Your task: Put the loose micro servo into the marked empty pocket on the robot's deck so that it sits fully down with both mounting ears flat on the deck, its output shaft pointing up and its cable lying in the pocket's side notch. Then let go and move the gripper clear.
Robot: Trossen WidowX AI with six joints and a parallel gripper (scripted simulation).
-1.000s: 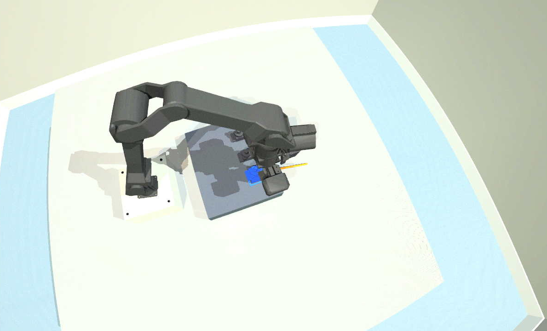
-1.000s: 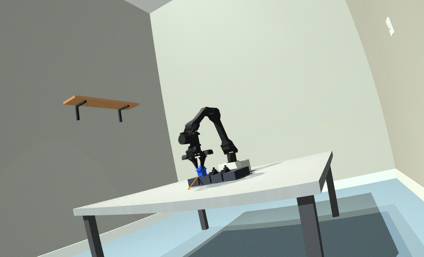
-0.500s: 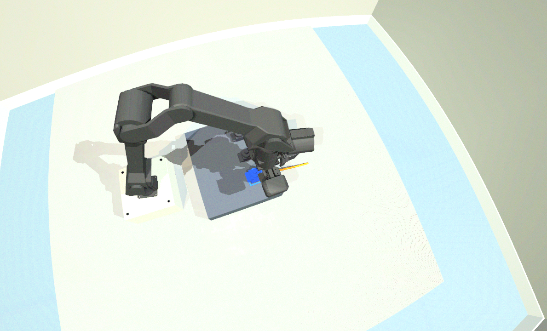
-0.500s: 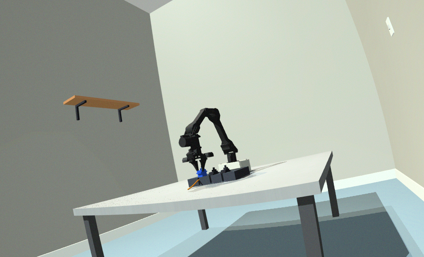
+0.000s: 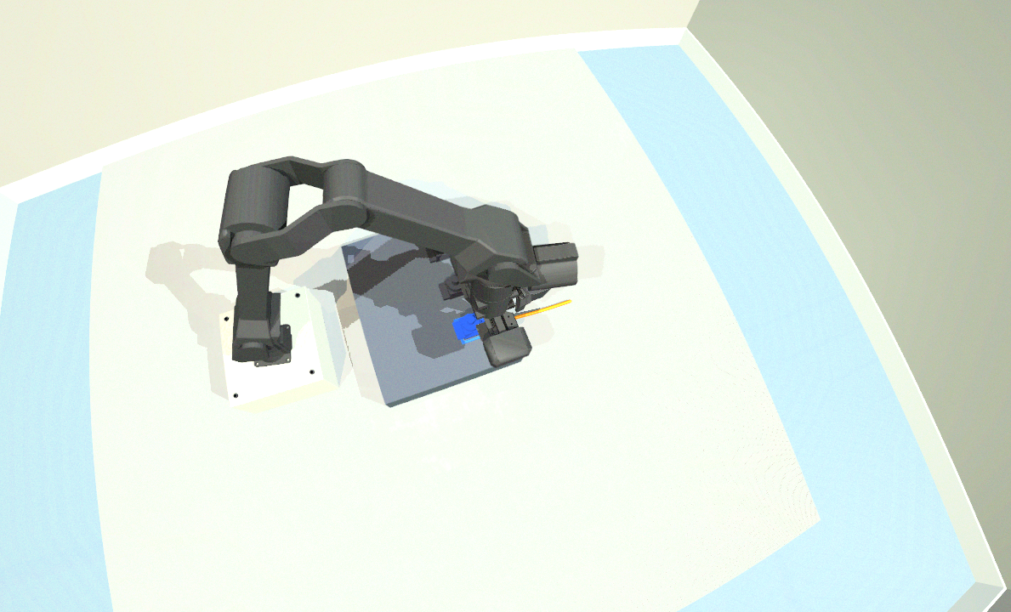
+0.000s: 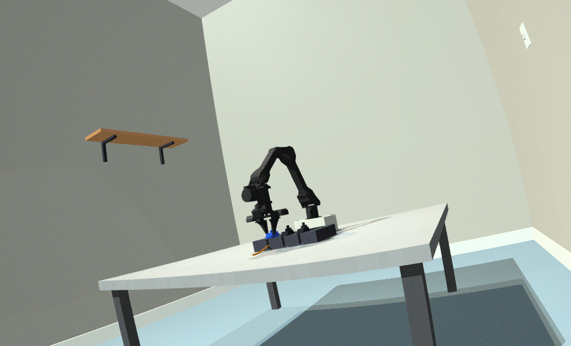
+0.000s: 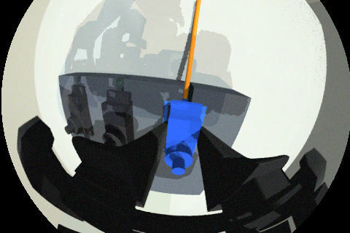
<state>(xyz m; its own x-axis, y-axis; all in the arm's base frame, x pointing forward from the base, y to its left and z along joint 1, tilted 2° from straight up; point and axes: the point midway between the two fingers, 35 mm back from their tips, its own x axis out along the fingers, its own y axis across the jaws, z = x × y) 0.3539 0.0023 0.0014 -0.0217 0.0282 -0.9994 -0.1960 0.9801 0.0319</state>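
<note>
Right now my gripper tip is 130 mm past the dark grey deck, 50 mm to the right of it and 40 mm above it.
</note>
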